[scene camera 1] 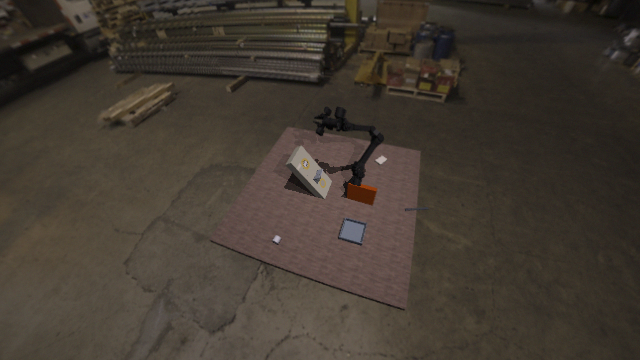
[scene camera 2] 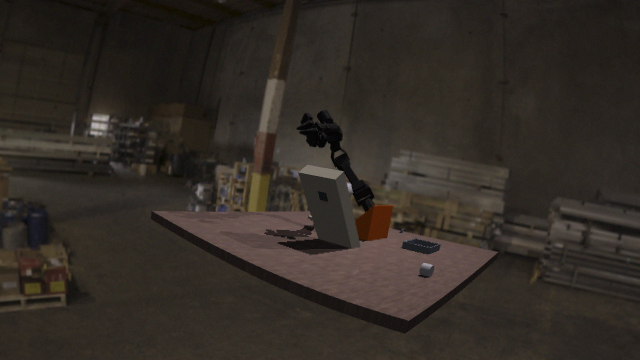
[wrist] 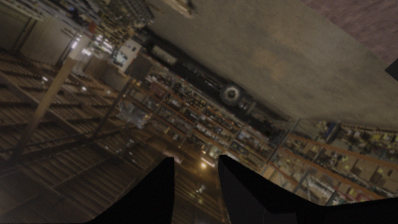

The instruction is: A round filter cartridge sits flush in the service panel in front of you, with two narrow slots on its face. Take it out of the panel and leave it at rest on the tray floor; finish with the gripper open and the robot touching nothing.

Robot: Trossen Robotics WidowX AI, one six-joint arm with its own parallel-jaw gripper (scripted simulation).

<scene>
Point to a beige service panel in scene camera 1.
295, 163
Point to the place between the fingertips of my gripper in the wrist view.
196, 163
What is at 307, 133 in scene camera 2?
My gripper.
</scene>
